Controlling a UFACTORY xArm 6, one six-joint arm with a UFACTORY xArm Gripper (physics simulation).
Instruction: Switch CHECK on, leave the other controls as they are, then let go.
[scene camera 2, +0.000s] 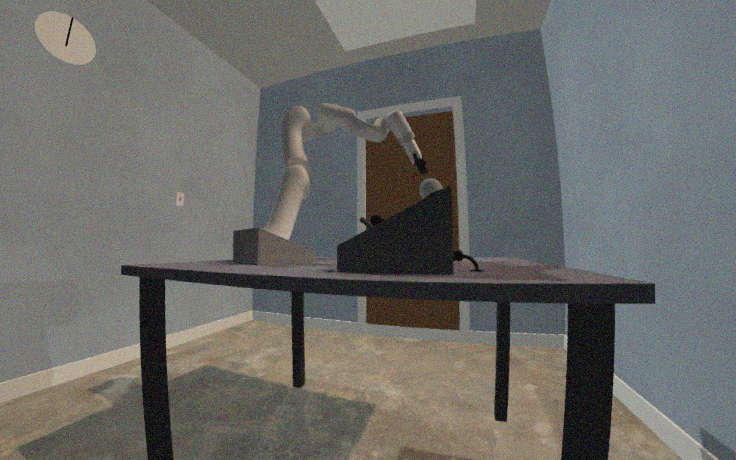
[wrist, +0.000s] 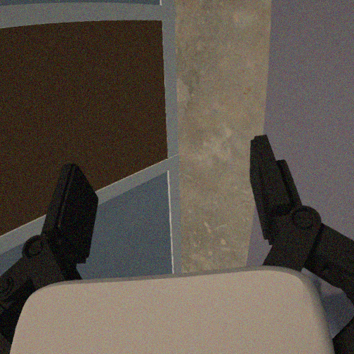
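Seen in the pictures: gripper, fingertip midpoint: (scene camera 2: 424, 169); arm's base, link origin: (scene camera 2: 274, 241).
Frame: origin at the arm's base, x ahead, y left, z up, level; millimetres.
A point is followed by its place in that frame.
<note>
A dark sloped console (scene camera 2: 401, 241) {x 474, y -331, z -10 mm} stands on the table, seen from its side in the scene view. A small lever (scene camera 2: 365, 221) {x 384, y -250, z 41 mm} and a dark round knob (scene camera 2: 375, 219) {x 378, y -21, z 70 mm} stick up from its lower slope, and a pale round dome (scene camera 2: 431, 187) {x 541, y -306, z 108 mm} shows near its top edge. No label is readable, so I cannot tell which control is CHECK or how it is set. My gripper (scene camera 2: 422, 169) {x 562, y 321, z 337 mm} (wrist: 165, 168) is open and empty, tilted downward above the dome and apart from it. The console's face does not show in the wrist view.
The table (scene camera 2: 347, 282) {x 384, y -435, z -83 mm} (wrist: 315, 100) carries the console and the arm's block base (scene camera 2: 245, 246) {x -54, y -103, z -20 mm}. A black cable (scene camera 2: 471, 257) {x 630, y -272, z -47 mm} comes out behind the console and curves down to the table top. A brown door (scene camera 2: 401, 179) (wrist: 80, 110) is in the wall behind.
</note>
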